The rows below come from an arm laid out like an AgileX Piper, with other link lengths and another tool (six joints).
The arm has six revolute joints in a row. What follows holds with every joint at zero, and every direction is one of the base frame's.
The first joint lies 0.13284 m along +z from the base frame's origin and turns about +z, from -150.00 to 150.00 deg.
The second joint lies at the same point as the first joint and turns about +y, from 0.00 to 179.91 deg.
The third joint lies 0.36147 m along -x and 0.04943 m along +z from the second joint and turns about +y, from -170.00 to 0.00 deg.
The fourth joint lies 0.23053 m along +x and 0.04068 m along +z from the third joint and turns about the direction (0.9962, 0, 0.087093), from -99.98 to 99.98 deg.
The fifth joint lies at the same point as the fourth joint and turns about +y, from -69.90 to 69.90 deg.
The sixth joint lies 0.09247 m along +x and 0.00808 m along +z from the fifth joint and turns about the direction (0.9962, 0, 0.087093), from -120.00 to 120.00 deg.
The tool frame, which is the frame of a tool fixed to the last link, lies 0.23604 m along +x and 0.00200 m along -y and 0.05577 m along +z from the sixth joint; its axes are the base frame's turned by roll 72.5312, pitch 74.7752 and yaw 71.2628 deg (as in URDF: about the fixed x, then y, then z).
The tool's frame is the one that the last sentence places.
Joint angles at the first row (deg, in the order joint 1, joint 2, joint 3, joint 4, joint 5, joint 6):
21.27, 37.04, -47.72, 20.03, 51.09, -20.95
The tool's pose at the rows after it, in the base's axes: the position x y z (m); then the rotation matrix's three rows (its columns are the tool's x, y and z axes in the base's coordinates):
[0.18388 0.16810 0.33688], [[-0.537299 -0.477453 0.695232], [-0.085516 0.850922 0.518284], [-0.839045 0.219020 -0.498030]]
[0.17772 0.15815 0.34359], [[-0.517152 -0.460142 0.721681], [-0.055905 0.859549 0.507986], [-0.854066 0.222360 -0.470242]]
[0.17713 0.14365 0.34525], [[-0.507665 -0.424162 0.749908], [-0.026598 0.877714 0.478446], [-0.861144 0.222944 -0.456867]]
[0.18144 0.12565 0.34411], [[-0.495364 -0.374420 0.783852], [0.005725 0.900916 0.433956], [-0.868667 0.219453 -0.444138]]
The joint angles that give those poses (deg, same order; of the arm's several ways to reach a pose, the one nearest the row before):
21.27, 33.39, -47.76, 19.58, 51.60, -20.00
21.27, 30.73, -47.79, 18.02, 51.96, -17.71
21.26, 28.80, -47.72, 15.11, 52.22, -14.43
21.05, 27.15, -46.90, 11.47, 51.55, -10.90

